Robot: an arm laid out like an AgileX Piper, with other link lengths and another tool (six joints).
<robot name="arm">
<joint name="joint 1" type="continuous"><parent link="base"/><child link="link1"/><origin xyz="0 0 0.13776"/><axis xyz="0 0 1"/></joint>
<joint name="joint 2" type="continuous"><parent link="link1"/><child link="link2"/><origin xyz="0 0 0" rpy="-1.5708 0 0"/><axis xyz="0 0 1"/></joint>
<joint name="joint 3" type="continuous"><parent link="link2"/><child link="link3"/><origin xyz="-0.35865 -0.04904 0"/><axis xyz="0 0 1"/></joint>
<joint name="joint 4" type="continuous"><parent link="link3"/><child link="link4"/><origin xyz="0.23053 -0.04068 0" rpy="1.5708 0 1.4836"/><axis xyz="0 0 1"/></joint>
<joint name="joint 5" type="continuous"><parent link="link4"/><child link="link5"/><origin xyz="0 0 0" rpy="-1.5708 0 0"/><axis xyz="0 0 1"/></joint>
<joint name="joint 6" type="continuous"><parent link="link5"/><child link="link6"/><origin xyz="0 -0.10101 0" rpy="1.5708 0 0"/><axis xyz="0 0 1"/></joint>
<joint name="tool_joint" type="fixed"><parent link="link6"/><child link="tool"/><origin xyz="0.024 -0.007 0.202" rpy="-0.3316 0 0.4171"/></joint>
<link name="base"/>
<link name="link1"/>
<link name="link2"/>
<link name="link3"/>
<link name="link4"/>
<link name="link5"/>
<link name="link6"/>
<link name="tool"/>
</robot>
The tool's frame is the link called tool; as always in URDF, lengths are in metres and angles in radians. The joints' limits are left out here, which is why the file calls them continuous.
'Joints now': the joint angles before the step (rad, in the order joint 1, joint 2, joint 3, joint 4, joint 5, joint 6). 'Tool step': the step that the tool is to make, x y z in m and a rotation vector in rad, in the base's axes. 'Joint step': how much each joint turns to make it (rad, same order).
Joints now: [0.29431, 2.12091, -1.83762, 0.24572, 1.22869, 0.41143]
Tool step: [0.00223, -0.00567, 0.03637, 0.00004, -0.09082, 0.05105]
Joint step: [0.00000, -0.07849, 0.00002, -0.01729, 0.00263, -0.04986]
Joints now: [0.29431, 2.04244, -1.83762, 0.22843, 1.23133, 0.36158]
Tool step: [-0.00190, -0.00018, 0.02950, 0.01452, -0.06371, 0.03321]
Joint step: [0.00000, -0.06129, -0.00001, 0.00403, 0.00368, -0.03466]
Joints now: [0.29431, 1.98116, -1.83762, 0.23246, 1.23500, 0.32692]
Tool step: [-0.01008, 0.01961, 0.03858, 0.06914, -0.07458, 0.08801]
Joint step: [0.00712, -0.06992, 0.00000, 0.07199, 0.00077, -0.08961]
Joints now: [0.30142, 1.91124, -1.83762, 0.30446, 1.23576, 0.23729]
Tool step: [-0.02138, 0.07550, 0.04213, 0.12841, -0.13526, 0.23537]
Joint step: [0.09132, -0.04424, -0.00297, 0.14825, -0.06271, -0.18954]
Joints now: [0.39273, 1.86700, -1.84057, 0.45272, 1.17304, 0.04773]
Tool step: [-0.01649, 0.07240, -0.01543, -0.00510, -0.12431, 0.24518]
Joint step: [0.14837, 0.05614, -0.00407, 0.02002, -0.09965, -0.17778]
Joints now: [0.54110, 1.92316, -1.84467, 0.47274, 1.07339, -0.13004]
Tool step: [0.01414, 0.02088, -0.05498, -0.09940, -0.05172, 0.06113]
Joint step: [0.07329, 0.10063, -0.00001, -0.09802, -0.08846, -0.02517]
